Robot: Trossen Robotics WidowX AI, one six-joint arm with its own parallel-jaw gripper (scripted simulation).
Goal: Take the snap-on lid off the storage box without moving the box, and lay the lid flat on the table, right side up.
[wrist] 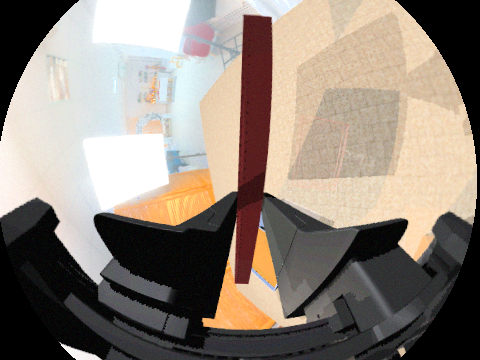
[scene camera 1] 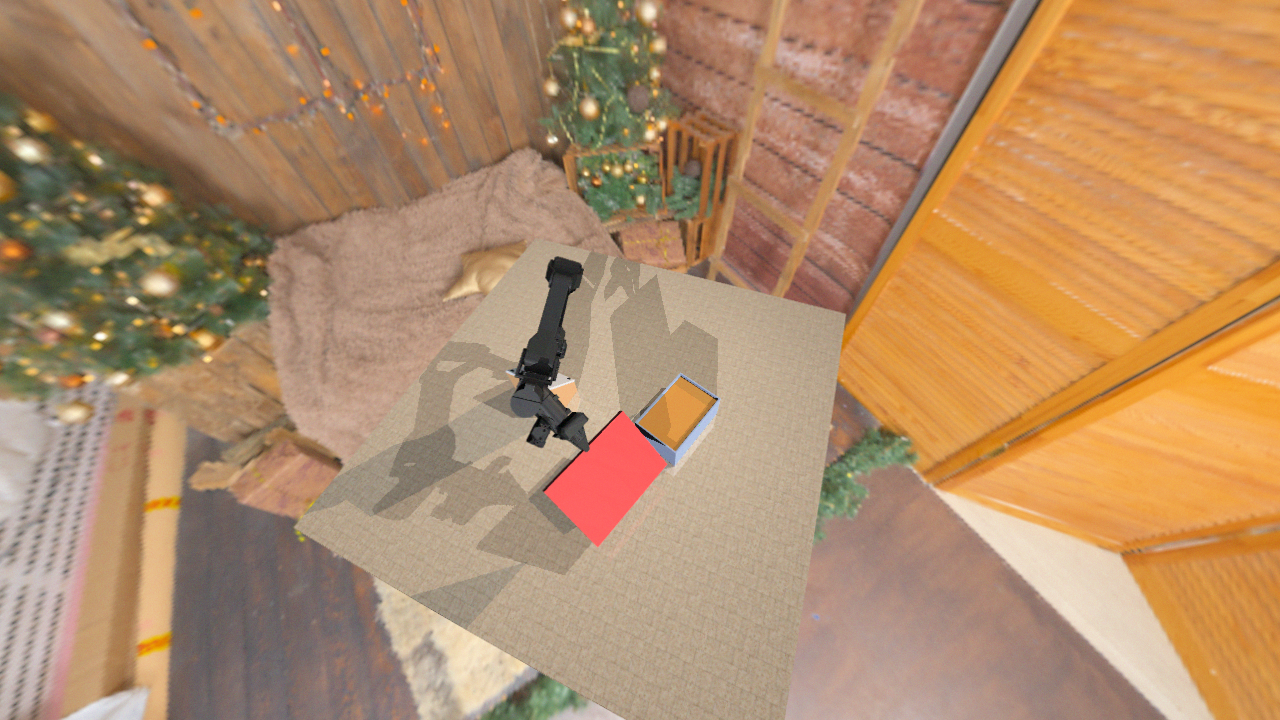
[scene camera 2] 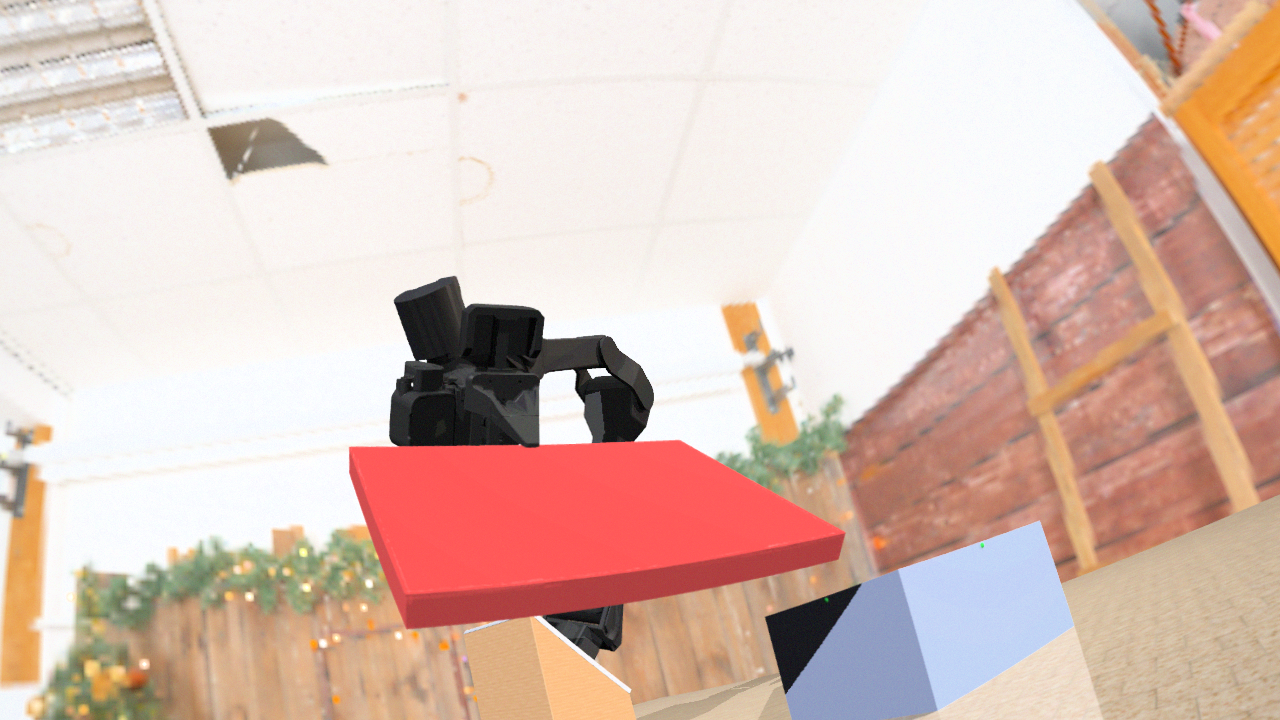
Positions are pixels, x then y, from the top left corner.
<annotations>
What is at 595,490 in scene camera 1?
A red lid.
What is the gripper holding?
A red lid.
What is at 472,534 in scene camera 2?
A red lid.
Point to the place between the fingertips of the gripper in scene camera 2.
531,460
</annotations>
